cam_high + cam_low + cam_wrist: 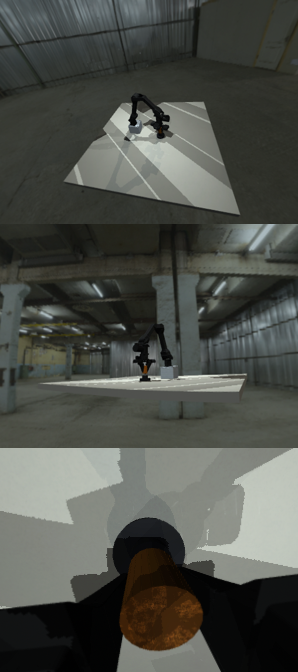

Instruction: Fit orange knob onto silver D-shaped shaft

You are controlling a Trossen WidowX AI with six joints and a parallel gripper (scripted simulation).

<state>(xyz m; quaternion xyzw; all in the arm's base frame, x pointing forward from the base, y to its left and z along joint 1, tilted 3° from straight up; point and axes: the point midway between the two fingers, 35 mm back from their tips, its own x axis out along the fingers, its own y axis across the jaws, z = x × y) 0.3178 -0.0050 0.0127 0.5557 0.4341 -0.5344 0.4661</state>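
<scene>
My gripper tip is now 4 cm above the dark round pedestal. From my gripper tip the other things lie so: orange knob 3 cm above.
</scene>
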